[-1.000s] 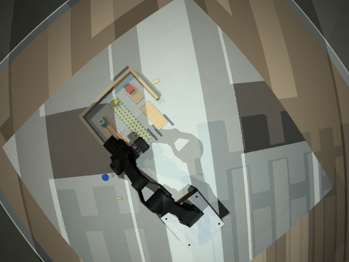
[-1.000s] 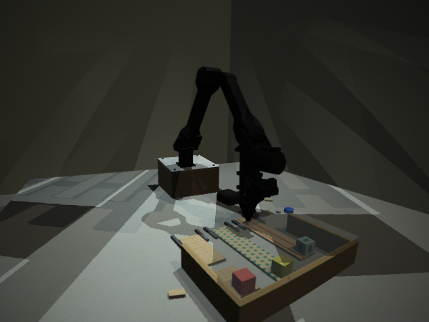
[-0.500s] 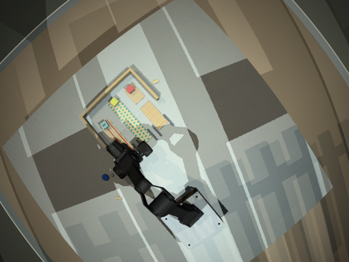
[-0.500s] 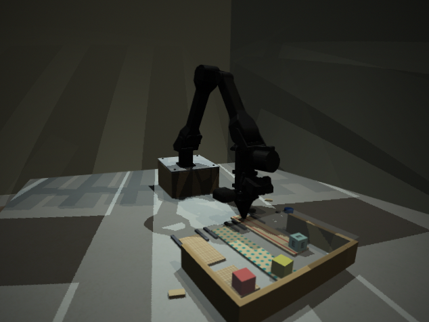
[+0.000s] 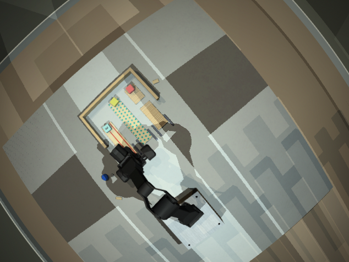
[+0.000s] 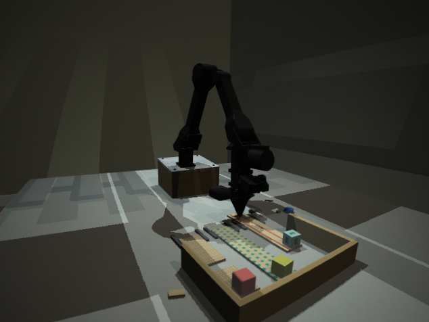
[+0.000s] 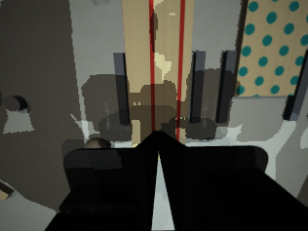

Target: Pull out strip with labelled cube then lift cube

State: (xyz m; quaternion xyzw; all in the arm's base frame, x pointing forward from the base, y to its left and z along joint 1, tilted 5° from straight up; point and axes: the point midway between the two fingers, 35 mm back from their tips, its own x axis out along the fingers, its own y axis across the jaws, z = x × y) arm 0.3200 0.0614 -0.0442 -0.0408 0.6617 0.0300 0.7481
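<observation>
Right now the labelled cube is 200 mm ahead of my gripper tip, 20 mm to the left of it and 20 mm above it. Round my gripper tip: blue disc (30 mm ahead, 170 mm to the left); beige pebble (20 mm behind, 60 mm to the left).
</observation>
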